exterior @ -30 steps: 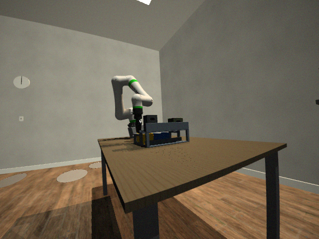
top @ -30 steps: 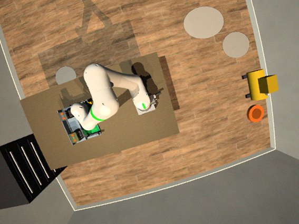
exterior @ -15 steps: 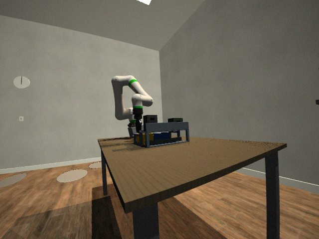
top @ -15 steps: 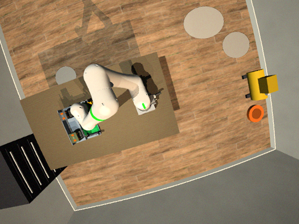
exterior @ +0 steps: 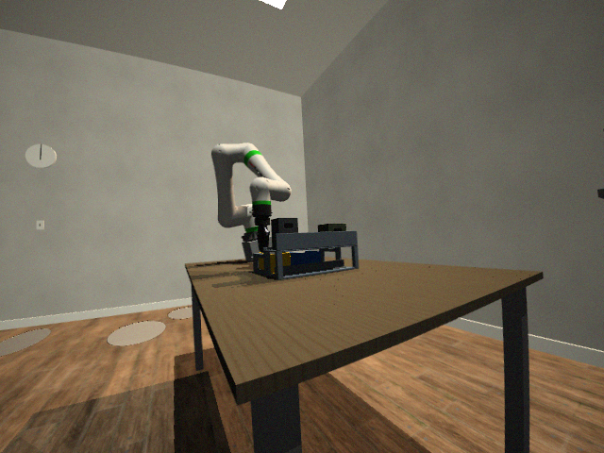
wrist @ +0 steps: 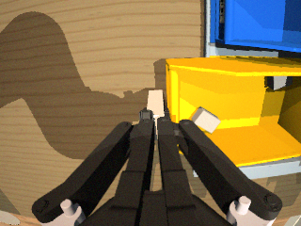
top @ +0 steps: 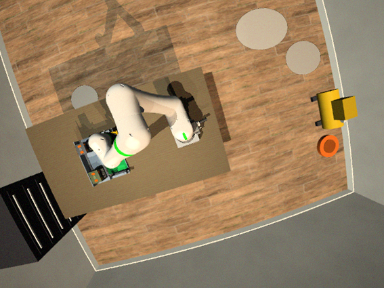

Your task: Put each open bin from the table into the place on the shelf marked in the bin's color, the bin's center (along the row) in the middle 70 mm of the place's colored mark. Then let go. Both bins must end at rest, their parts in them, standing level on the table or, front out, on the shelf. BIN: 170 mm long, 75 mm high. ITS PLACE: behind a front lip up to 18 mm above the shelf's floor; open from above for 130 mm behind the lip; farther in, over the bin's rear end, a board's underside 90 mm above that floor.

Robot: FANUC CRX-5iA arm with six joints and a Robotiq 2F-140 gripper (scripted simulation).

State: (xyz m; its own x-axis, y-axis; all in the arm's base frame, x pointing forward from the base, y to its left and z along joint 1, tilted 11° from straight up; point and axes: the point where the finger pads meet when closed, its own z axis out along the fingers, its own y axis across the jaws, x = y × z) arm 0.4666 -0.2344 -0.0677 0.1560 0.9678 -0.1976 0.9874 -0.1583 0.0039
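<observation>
Now: hand 100 mm short of the yellow bin and 20 mm to the left of it. Round my hand: blue bin (170 mm ahead, 90 mm to the left, 10 mm below); blue mark (170 mm ahead, 90 mm to the left, 40 mm below); yellow mark (160 mm ahead, 20 mm to the right, 40 mm below).
</observation>
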